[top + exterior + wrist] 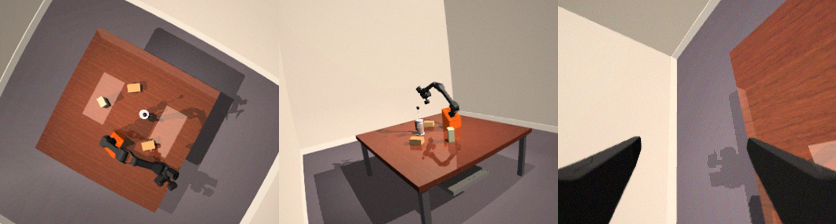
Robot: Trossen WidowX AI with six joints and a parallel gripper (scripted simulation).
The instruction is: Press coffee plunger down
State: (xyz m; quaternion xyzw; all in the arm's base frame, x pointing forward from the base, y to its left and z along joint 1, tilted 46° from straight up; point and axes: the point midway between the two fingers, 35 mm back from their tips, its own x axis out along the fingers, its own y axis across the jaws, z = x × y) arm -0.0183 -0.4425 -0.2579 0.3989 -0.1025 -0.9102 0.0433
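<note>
My gripper tip is now 400 mm to the right of the coffee press, 380 mm short of it and 140 mm above it.
</note>
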